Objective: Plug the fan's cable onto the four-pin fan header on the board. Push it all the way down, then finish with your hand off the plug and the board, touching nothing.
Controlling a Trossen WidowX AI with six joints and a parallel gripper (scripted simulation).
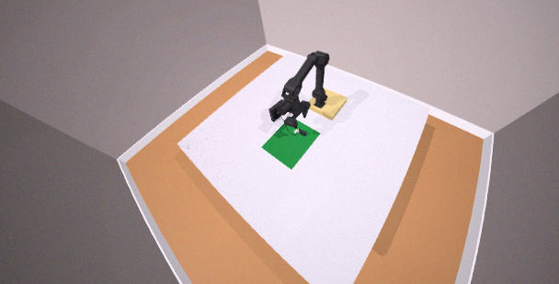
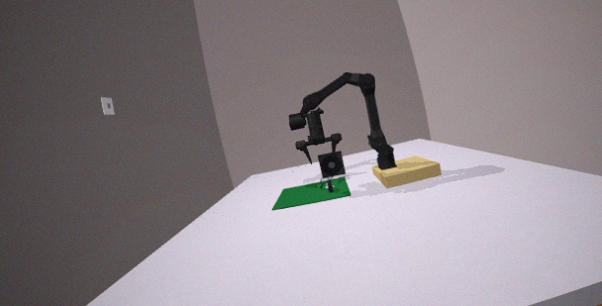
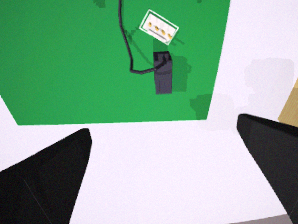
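Now: the black fan plug 10 mm behind my gripper tip, 10 mm to the left of it and 110 mm below it. From my gripper tip the other things lie so: green board (70 mm ahead, 20 mm to the right, 140 mm below); then black fan (10 mm behind, 210 mm to the right, 70 mm below); then white four-pin fan header (30 mm to the right, 120 mm below).
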